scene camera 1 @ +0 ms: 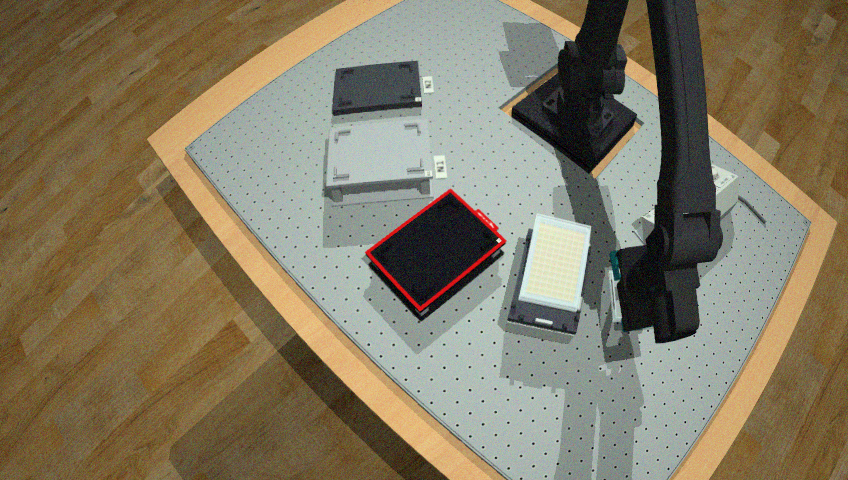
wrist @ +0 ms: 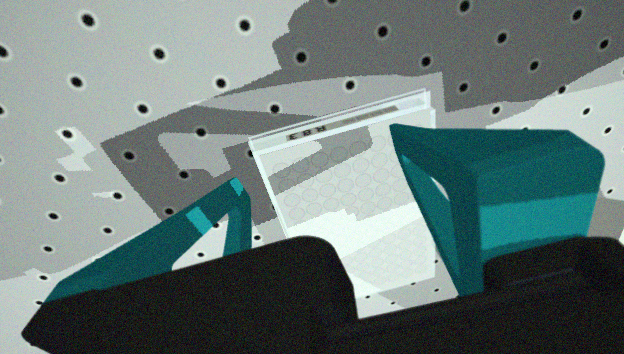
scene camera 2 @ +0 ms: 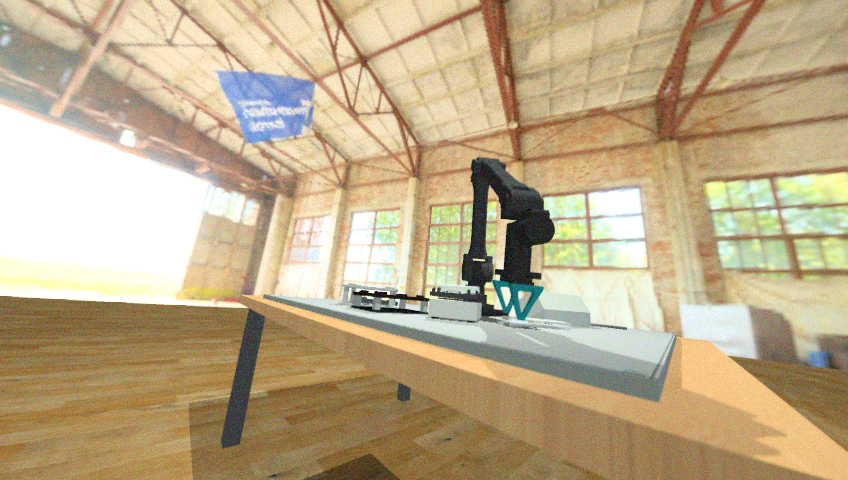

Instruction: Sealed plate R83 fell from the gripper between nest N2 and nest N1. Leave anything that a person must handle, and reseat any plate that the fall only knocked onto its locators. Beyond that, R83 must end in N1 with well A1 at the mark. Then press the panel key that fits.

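Places are measured from the arm's base along level axes (x ahead, y left, z up), in centimetres.
Where they show: gripper, fingertip midpoint: [scene camera 1: 622,302] [wrist: 314,164] [scene camera 2: 513,316]; arm's base at its link origin: [scene camera 1: 578,114].
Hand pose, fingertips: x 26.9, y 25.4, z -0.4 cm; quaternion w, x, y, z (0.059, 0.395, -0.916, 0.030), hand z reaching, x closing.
Each offset is from my fingertips to the top centre of the thing. "spot": to the spot under its first point.
Sealed plate R83 {dx -4.4, dy +2.8, dz -0.3 cm} [wrist: 340,185] [scene camera 1: 615,300] is clear, with its label strip at the far edge in the wrist view. It lies low at the tabletop under the gripper. My gripper [wrist: 314,164] [scene camera 2: 515,315] is open, with teal fingers on either side of R83. The left finger stands apart from the plate. The right finger overlaps its right edge in view; contact cannot be told. Nest N1 {dx +5.2, dy -44.5, dz +4.9 cm} [scene camera 1: 380,148] is light grey and bears no plate. A dark nest {dx -8.8, dy -59.1, dz +0.6 cm} [scene camera 1: 377,88] behind it bears none; its label is too small to read surely. Well A1 cannot be made out.
A plate with yellowish wells {dx +4.0, dy -11.5, dz +6.5 cm} [scene camera 1: 556,261] is on a dark nest {spot: dx +12.1, dy -8.0, dz +4.4 cm} [scene camera 1: 542,321], left of the gripper; its seating is unclear. A red-edged black nest {dx +11.7, dy -27.1, dz +2.9 cm} [scene camera 1: 437,249] stands at an angle near N1. The pale panel housing {dx -22.4, dy +2.5, dz +6.7 cm} [scene camera 1: 724,187] [scene camera 2: 562,308] is partly behind the arm; its keys are unreadable.
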